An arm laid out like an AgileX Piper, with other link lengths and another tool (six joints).
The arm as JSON. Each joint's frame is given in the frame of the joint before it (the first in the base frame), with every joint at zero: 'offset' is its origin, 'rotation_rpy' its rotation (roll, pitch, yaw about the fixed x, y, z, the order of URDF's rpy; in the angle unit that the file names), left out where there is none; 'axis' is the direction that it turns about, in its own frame. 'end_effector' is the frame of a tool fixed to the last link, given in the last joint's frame.
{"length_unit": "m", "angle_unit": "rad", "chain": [
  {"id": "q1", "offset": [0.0, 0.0, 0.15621], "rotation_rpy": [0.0, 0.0, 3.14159], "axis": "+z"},
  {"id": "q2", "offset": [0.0, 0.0, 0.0], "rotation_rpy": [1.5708, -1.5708, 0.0], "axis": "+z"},
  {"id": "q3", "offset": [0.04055, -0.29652, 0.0], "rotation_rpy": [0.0, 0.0, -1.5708], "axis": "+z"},
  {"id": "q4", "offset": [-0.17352, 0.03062, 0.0], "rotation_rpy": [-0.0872, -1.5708, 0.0], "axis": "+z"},
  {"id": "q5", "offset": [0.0, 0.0, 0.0], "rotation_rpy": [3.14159, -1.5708, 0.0], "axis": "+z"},
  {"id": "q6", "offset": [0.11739, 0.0, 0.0], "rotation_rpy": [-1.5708, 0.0, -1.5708], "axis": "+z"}
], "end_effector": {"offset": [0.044, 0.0, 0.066], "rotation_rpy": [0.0, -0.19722, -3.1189]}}
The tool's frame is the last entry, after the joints.
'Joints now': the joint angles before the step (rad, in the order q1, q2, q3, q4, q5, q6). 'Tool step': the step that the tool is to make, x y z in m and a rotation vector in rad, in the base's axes. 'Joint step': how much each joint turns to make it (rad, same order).
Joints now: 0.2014 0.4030 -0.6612 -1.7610 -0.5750 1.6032
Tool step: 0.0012 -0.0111 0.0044 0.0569 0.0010 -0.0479
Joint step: 0.0002 -0.0228 0.0022 -0.0011 0.0615 0.0429
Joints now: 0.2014 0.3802 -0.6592 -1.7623 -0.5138 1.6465
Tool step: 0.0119 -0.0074 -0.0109 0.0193 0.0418 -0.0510
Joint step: 0.0003 -0.0039 0.0473 -0.0008 0.0576 0.0104
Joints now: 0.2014 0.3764 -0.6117 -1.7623 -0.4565 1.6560
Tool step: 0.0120 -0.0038 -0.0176 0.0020 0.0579 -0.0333
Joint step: 0.0003 -0.0001 0.0618 0.0000 0.0364 0.0036
